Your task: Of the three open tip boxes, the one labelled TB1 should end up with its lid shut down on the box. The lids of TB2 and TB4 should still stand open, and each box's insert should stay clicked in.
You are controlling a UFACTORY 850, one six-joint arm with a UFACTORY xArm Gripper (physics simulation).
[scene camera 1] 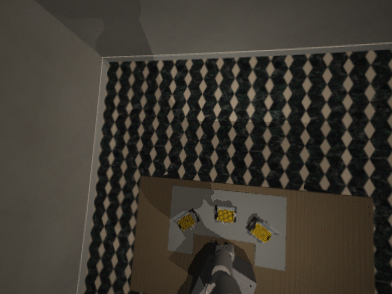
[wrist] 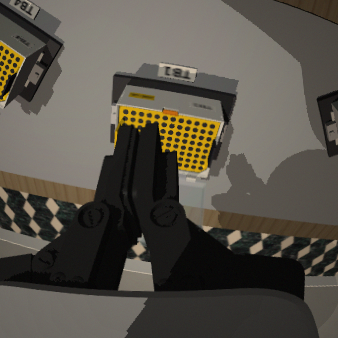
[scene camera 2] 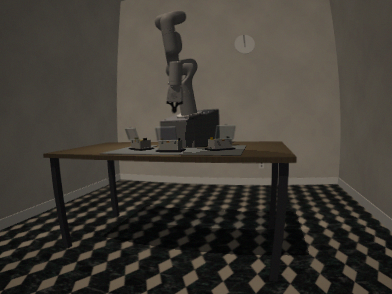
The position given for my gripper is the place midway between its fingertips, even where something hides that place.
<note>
I see my gripper (wrist: 144, 148), a yellow insert (wrist: 193, 139), a TB1 box (wrist: 139, 92) and a grey mat (scene camera 1: 271, 209).
The grey mat shows as well in the wrist view (wrist: 270, 162) and in scene camera 2 (scene camera 2: 238, 151).
</note>
